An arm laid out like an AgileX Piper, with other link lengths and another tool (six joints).
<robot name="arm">
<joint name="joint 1" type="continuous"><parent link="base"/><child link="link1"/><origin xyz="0.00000 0.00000 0.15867" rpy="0.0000 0.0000 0.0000"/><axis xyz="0 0 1"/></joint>
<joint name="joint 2" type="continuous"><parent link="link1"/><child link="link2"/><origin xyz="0.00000 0.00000 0.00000" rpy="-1.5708 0.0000 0.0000"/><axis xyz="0 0 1"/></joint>
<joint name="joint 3" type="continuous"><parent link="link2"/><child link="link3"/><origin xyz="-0.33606 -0.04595 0.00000" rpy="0.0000 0.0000 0.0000"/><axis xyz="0 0 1"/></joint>
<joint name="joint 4" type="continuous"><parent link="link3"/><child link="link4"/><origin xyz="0.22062 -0.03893 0.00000" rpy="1.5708 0.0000 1.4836"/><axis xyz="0 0 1"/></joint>
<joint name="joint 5" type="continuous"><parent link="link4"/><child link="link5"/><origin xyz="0.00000 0.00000 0.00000" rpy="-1.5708 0.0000 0.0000"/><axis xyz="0 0 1"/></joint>
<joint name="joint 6" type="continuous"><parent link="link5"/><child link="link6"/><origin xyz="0.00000 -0.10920 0.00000" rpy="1.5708 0.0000 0.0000"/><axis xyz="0 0 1"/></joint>
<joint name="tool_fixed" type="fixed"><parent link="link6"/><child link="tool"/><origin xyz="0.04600 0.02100 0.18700" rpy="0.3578 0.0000 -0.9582"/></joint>
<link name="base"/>
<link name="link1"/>
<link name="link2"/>
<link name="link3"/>
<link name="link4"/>
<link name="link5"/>
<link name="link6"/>
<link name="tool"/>
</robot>
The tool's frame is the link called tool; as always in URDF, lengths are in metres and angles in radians. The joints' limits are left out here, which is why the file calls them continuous.
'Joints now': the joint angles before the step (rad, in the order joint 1, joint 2, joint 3, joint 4, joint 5, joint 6). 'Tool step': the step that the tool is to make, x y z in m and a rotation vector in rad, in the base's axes. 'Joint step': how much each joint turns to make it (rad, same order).
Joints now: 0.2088, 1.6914, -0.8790, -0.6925, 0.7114, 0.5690
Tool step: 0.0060, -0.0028, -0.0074, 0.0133, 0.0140, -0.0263
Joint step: -0.0282, 0.0387, -0.0279, 0.0216, -0.0073, -0.0146
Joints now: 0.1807, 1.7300, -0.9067, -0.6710, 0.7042, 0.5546
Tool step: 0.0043, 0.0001, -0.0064, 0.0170, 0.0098, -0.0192
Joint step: -0.0192, 0.0285, -0.0199, 0.0240, -0.0090, -0.0136
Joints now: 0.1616, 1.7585, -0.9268, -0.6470, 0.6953, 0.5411
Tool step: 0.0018, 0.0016, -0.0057, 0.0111, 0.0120, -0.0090
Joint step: -0.0076, 0.0223, -0.0121, 0.0177, -0.0047, -0.0095
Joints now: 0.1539, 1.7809, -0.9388, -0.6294, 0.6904, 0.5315
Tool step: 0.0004, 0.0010, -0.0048, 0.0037, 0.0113, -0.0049
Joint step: -0.0018, 0.0178, -0.0061, 0.0067, -0.0017, -0.0009
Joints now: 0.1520, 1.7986, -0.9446, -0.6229, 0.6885, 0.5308
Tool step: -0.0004, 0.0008, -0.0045, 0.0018, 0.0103, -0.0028
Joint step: -0.0002, 0.0147, -0.0018, 0.0025, -0.0028, 0.0022
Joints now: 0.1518, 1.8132, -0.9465, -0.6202, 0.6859, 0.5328
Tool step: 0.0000, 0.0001, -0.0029, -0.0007, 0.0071, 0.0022
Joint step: -0.0001, 0.0100, -0.0011, -0.0007, -0.0025, -0.0009
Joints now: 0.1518, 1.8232, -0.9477, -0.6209, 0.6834, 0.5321
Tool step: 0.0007, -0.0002, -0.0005, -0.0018, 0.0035, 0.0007
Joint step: 0.0002, 0.0051, -0.0056, 0.0012, 0.0037, -0.0032
